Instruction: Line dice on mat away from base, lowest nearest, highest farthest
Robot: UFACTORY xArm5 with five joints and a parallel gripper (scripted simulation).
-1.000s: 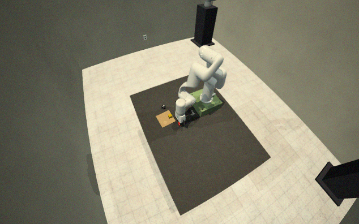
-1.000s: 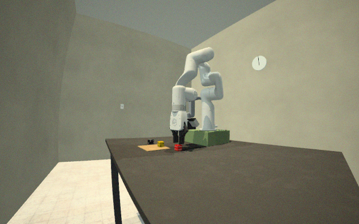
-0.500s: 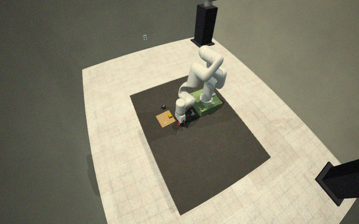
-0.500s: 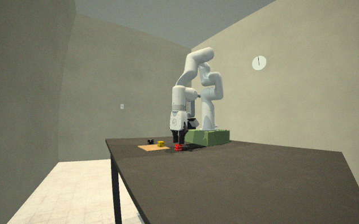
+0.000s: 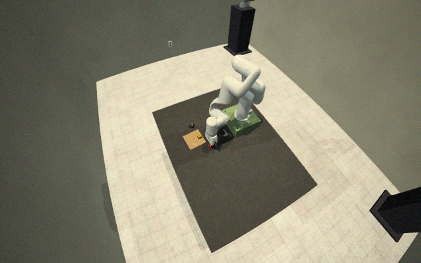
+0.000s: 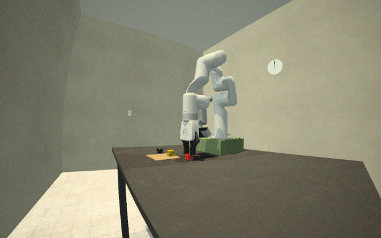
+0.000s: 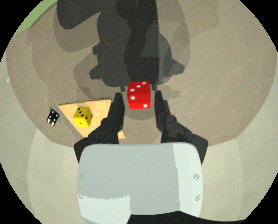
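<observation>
The red die lies 3 cm below my hand. Round my hand: black die: 5 cm ahead, 24 cm to the right, 3 cm below; then tan mat: 9 cm ahead, 12 cm to the right, 4 cm below; then yellow die: 4 cm ahead, 12 cm to the right, 3 cm below.
</observation>
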